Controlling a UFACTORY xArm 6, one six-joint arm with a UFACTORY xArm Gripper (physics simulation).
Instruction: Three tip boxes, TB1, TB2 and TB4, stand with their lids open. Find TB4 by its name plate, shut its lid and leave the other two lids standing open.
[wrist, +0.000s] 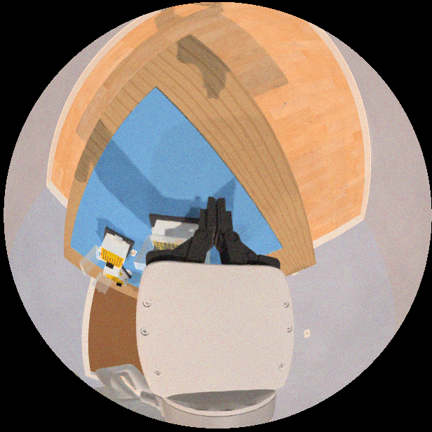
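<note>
My gripper (214, 207) is shut and empty, its fingertips over the blue mat at the right end of the nearest tip box. This box (175, 228) has a white body, a dark base edge and a yellow perforated rack; its right and lower parts are hidden behind the gripper. Part of its clear lid (145, 252) shows at its left; the lid's angle is hard to tell. A second tip box (116, 246) stands further left, its clear lid (90, 261) open outward. A third tip box (113, 275) stands just below it, its clear lid (102, 283) also open. No name plate is readable.
The blue mat (175, 150) lies inside a wooden table border (260, 145). A small white card with dots (133, 253) lies between the nearest and second boxes. A brown surface (112, 330) lies below the table edge. Arm shadows fall across the mat and wood.
</note>
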